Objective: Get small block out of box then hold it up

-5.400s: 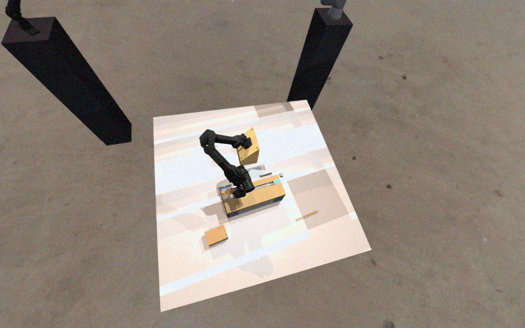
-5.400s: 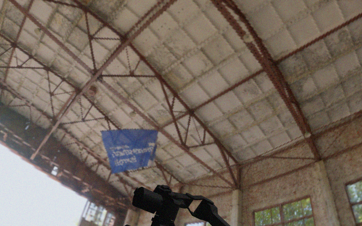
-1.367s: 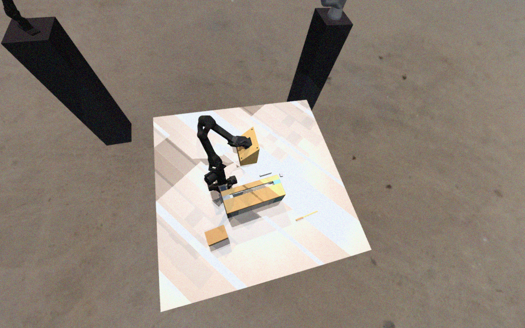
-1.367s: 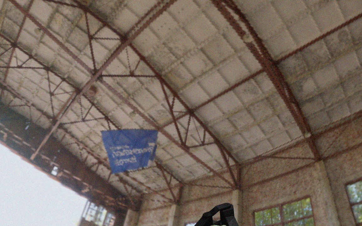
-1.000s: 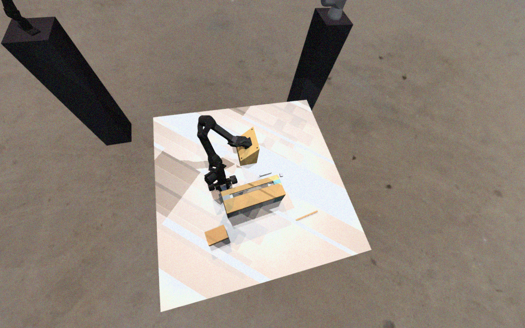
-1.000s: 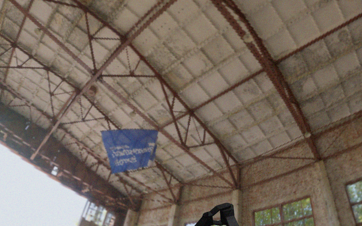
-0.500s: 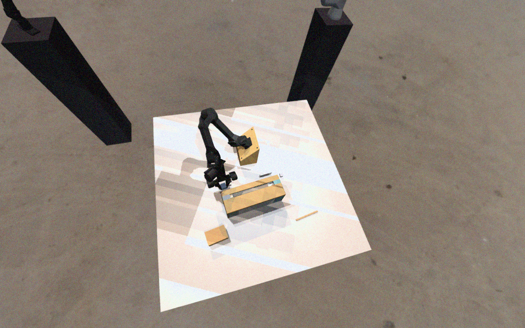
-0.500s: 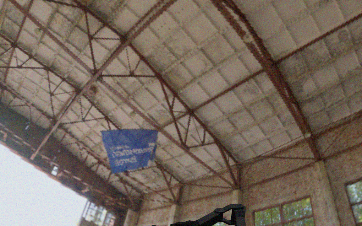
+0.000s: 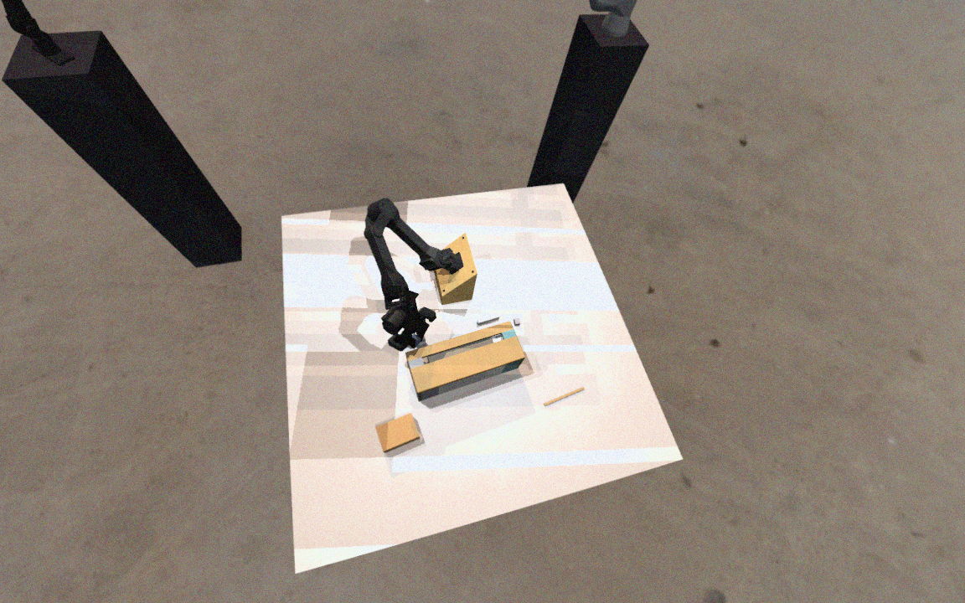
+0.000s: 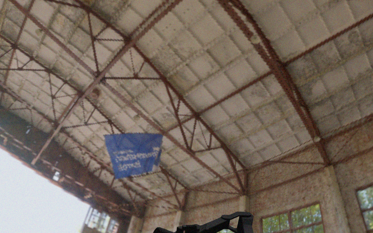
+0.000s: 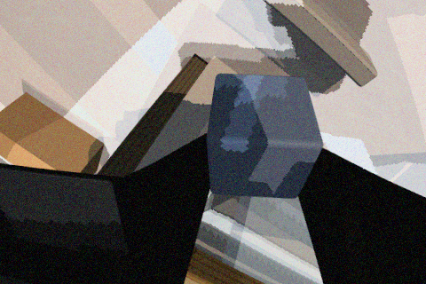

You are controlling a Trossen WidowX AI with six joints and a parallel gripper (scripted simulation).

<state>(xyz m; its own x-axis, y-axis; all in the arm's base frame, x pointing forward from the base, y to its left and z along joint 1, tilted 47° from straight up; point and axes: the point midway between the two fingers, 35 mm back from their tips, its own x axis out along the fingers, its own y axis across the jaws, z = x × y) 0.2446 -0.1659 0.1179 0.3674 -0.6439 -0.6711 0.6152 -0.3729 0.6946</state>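
The wooden box lies 50 mm ahead of my gripper tip, 150 mm to the left of it and 20 mm below it. Also, from my gripper tip: blue block: 10 mm behind, 10 mm to the right, 10 mm above; flat tan tile: 270 mm ahead, 120 mm to the right, 50 mm below; thin stick: 290 mm ahead, 480 mm to the left, 80 mm below.
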